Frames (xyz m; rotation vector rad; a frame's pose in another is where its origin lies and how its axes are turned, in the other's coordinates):
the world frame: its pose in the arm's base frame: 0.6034 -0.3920 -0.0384 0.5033 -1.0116 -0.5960
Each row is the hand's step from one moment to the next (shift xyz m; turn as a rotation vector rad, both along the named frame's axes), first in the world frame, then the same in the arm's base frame.
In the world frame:
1: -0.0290 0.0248 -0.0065 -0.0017 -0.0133 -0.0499
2: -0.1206 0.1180 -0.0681 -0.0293 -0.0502 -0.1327
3: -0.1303 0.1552 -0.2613 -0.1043 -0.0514 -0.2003
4: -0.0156 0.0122 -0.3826 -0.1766 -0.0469 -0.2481
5: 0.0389 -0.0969 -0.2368 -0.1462 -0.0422 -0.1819
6: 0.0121 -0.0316 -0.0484 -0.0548 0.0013 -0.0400
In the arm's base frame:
1: -0.0002 0.0384 -0.0052 0.0407 -0.0029 -0.0317
2: 0.0389 0.1751 -0.0304 0.0949 -0.0021 -0.1094
3: 0.2151 0.2311 -0.0984 0.1248 0.0549 -0.1872
4: 0.3365 0.0632 -0.1718 0.1394 0.1120 -0.2509
5: 0.2042 -0.0701 -0.1427 0.0938 0.0875 -0.1995
6: 0.0407 -0.0258 -0.0341 0.0139 0.0422 -0.0513

